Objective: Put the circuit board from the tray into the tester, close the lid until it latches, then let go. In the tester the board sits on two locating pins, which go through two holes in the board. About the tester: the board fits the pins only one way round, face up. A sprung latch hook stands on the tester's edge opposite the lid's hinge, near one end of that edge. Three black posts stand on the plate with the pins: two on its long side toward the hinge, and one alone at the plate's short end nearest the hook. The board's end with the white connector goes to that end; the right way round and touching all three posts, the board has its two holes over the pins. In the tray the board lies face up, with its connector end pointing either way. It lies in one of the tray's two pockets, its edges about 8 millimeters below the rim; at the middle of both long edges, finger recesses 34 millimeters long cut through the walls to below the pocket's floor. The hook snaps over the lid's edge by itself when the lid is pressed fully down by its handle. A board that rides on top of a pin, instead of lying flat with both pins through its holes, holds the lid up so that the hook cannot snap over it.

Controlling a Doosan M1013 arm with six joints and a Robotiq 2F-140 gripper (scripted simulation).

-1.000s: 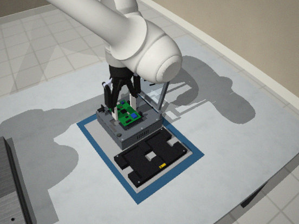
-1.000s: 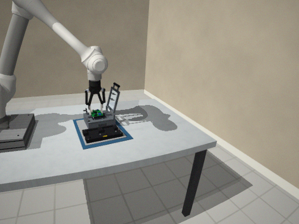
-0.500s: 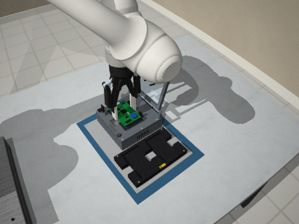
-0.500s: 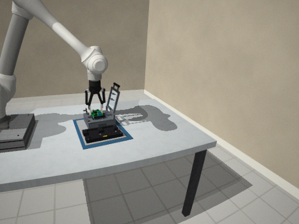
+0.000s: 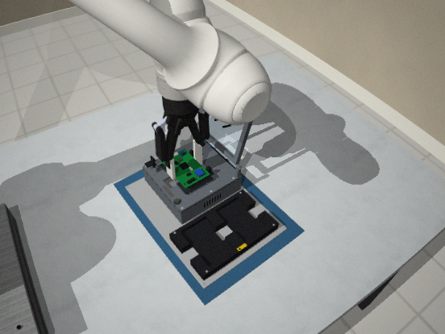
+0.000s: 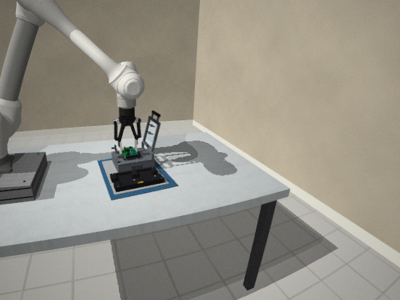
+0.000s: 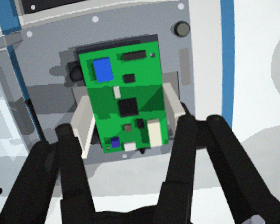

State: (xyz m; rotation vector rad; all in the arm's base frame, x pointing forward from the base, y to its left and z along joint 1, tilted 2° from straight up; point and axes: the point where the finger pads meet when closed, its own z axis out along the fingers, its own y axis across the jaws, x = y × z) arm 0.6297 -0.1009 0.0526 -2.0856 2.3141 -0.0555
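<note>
My gripper is now 2 cm above the green circuit board. The rest, counted from my hand: latch hook (5 cm behind, 6 cm to the left, 2 cm below); then tester lid (13 cm ahead, 1 cm to the right, 8 cm above).
</note>
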